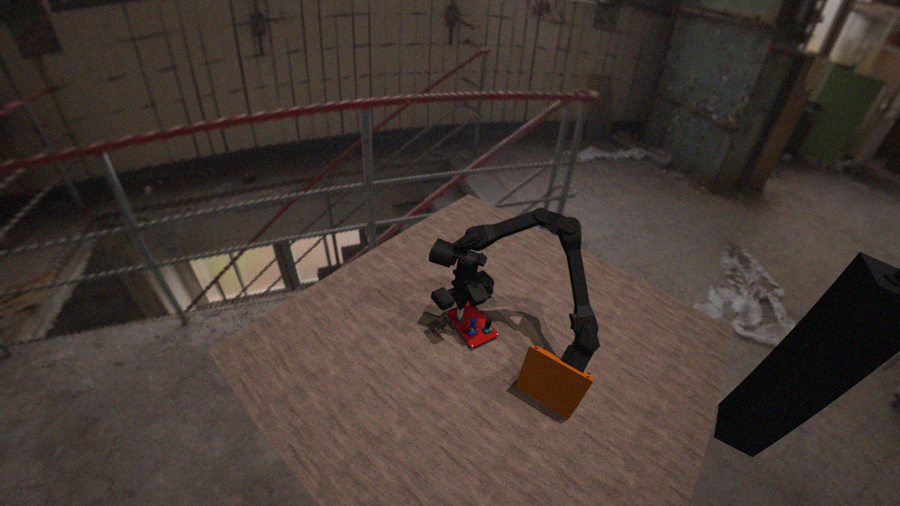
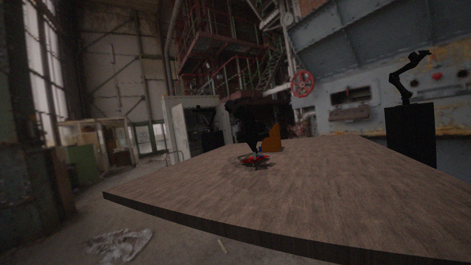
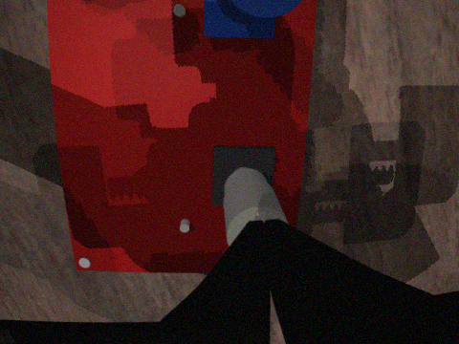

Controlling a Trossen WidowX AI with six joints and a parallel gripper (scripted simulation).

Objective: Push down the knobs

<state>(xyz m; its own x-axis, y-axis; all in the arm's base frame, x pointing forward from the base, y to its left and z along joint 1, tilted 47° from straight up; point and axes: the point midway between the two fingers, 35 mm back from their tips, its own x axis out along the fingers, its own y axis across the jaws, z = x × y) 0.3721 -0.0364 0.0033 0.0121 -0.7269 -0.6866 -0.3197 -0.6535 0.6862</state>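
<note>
Right now the pale knob is 10 mm below my gripper tip. From my gripper tip the other things lie so: green potentiometer 90 mm behind, 20 mm to the right, 20 mm below; black knob 90 mm behind, 20 mm to the right, 20 mm below.
</note>
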